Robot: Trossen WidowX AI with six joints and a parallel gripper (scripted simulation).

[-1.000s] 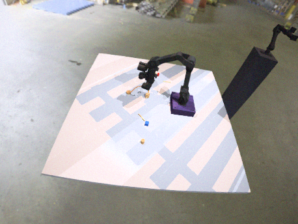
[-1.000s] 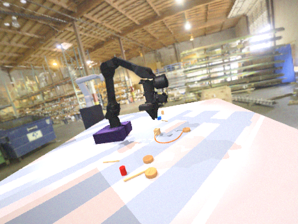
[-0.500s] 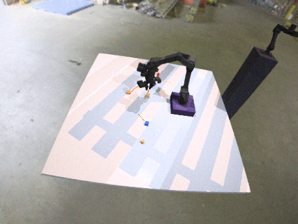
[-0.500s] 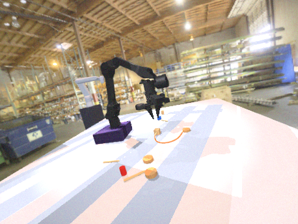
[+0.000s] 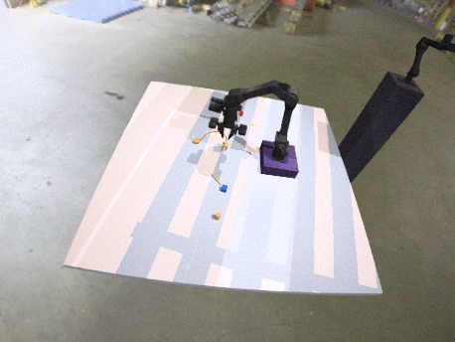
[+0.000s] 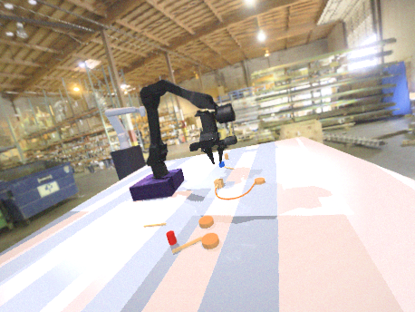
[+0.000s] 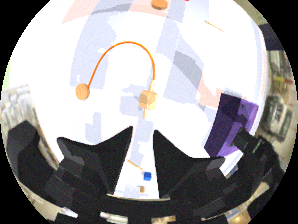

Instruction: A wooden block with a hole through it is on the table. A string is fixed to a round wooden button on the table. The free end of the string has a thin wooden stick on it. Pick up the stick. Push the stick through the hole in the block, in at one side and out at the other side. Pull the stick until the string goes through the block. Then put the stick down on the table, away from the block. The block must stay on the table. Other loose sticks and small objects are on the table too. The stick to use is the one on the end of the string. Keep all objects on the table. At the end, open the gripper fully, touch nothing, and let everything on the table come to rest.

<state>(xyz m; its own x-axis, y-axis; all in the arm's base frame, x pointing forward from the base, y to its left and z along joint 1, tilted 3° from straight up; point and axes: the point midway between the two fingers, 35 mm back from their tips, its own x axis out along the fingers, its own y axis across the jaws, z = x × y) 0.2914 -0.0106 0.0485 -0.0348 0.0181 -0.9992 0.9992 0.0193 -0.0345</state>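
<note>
The wooden block is 7 cm below my gripper tip and 3 cm to the right of it. From my gripper tip the other things lie so: red peg 35 cm to the right, 8 cm below, 5 cm behind; blue cube 25 cm to the left, 8 cm below, 6 cm behind; round wooden button 16 cm ahead, 8 cm below, 2 cm to the right.
</note>
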